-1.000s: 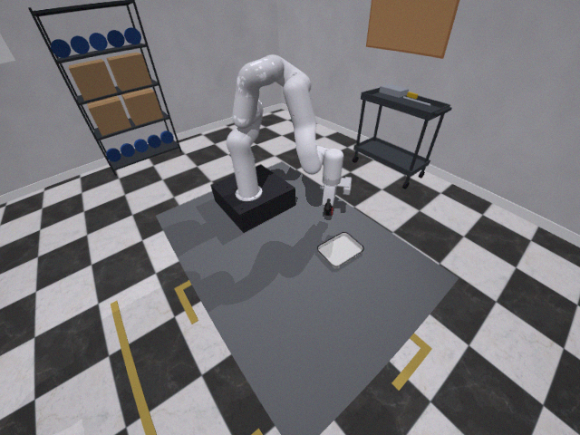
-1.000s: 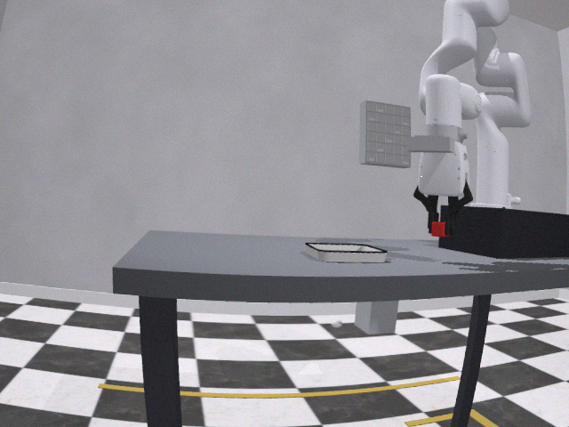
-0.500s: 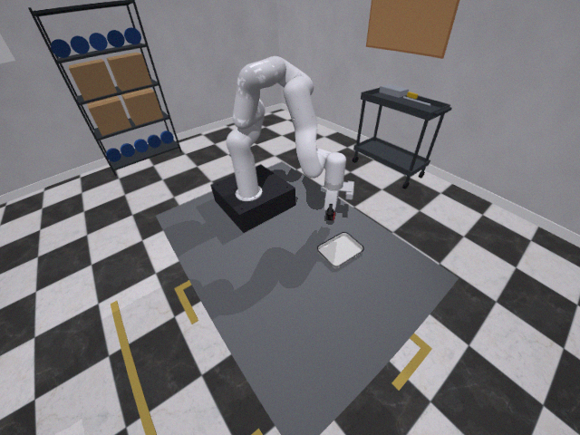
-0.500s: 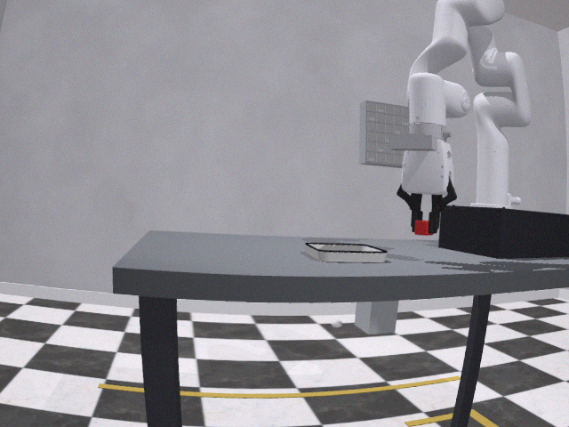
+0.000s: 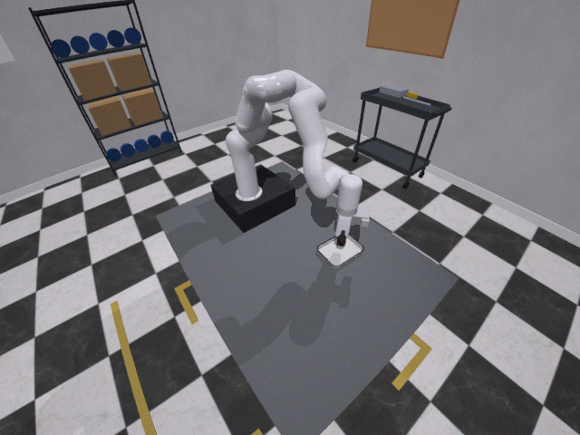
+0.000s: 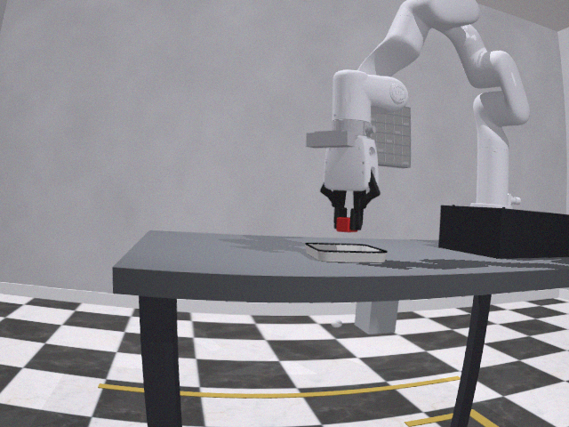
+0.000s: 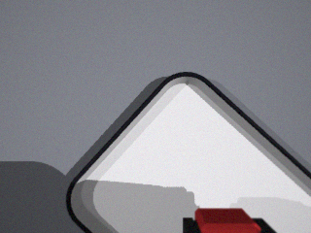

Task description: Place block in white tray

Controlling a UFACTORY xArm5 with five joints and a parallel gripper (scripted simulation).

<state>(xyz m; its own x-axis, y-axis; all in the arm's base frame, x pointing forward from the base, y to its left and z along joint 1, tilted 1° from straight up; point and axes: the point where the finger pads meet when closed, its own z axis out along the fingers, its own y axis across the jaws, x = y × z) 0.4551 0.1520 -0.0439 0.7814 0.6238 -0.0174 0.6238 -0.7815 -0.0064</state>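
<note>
Right now the white tray is 6 cm below my hand. The rest, counted from my hand: red block 1 cm below.
</note>
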